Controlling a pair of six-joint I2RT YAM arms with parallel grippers.
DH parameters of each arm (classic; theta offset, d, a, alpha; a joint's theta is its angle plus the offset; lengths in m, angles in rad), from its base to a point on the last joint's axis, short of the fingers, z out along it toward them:
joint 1: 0 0.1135 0.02 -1.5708
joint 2: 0 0 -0.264 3.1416
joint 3: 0.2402 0 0.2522 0
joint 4: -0.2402 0 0.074 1.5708
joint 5: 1.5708 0 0 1.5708
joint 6: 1.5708 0.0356 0 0
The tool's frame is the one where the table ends.
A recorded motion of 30 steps. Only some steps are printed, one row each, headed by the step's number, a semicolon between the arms.
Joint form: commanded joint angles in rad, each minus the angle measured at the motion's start. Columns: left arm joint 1, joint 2, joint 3, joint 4, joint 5, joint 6; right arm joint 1, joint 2, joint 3, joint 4, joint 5, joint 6.
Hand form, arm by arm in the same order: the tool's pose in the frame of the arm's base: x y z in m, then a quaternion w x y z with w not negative. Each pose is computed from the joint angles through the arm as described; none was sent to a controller.
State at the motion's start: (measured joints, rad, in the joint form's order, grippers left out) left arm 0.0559 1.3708 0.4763 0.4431 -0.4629 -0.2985; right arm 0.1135 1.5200 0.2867 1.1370 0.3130 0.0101
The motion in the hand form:
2: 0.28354 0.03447 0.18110 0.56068 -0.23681 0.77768 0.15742; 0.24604 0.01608 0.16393 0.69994 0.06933 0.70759 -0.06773
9: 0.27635 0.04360 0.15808 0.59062 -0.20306 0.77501 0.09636; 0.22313 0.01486 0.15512 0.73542 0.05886 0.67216 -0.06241
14: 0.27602 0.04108 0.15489 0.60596 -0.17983 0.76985 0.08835; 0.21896 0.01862 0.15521 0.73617 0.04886 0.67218 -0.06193
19: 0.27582 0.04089 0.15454 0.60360 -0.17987 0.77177 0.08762; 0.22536 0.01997 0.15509 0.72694 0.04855 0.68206 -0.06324
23: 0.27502 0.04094 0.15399 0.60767 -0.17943 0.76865 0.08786; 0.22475 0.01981 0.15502 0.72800 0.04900 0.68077 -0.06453
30: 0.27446 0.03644 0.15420 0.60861 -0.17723 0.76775 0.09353; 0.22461 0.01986 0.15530 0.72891 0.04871 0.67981 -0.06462
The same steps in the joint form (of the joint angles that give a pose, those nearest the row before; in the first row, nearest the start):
2: 0.0079 0.0814 0.0673 0.0951 -0.0134 0.1004; -0.0052 -0.0204 -0.0232 0.0876 -0.0106 -0.0055
9: 0.0648 0.1514 -0.0303 0.3330 0.1782 0.1173; -0.0027 0.0426 -0.1367 0.3689 -0.0314 -0.0334
14: 0.0603 0.1758 -0.0509 0.4171 0.2132 0.1479; 0.0170 0.0291 -0.1513 0.3722 -0.0272 -0.0485
19: 0.0599 0.1741 -0.0506 0.4088 0.2143 0.1464; 0.0200 0.0278 -0.1239 0.3158 -0.0223 -0.0453
23: 0.0604 0.1778 -0.0575 0.4300 0.2143 0.1483; 0.0200 0.0296 -0.1266 0.3239 -0.0199 -0.0473
30: 0.0414 0.1743 -0.0617 0.4337 0.1894 0.1542; 0.0203 0.0294 -0.1271 0.3269 -0.0200 -0.0485

